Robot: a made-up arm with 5 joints.
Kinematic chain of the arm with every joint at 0, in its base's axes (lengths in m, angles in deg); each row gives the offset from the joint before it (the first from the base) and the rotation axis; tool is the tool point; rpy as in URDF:
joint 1: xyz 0.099 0 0.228 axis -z
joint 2: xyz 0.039 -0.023 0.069 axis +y
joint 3: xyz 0.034 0 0.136 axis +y
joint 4: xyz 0.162 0 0.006 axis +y
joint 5: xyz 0.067 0.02 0 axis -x
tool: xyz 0 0 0 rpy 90 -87.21 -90
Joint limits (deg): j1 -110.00..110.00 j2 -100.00..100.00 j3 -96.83..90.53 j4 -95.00..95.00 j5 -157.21..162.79
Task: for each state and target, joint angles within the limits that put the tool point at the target. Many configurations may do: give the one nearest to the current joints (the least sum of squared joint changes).
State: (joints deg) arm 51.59 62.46 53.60 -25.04 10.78
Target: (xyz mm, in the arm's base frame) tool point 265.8 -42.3 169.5
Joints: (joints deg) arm 13.23 33.75 58.87 -29.85 10.78
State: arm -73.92 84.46 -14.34 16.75 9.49
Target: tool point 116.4 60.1 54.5
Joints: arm -76.60 96.02 16.44 28.25 9.49
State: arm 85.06 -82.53 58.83 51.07 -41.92
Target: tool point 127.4 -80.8 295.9
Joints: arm 68.63 -82.44 80.13 79.10 -41.92
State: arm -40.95 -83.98 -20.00 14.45 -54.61
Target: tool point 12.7 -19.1 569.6
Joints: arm -10.53 -84.47 -8.52 19.64 -54.61
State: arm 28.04 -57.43 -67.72 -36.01 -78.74
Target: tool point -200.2 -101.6 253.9
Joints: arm -18.21 -98.97 -84.51 -32.84 -78.74
